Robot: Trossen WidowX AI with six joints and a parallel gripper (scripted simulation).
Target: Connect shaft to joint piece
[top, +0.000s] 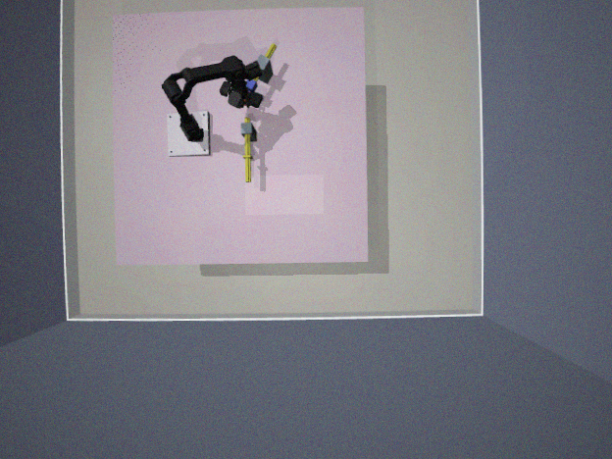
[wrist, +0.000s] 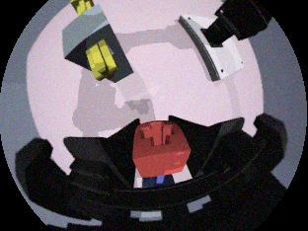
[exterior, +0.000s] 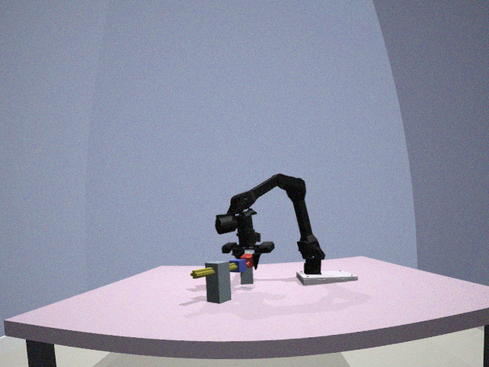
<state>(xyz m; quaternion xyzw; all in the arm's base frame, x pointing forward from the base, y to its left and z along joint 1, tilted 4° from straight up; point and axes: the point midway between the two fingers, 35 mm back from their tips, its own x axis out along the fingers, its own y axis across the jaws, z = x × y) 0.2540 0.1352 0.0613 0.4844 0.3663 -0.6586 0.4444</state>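
Now: gripper tip 30 mm below the red joint piece, 20 mm to the right of it and 10 mm short of it.
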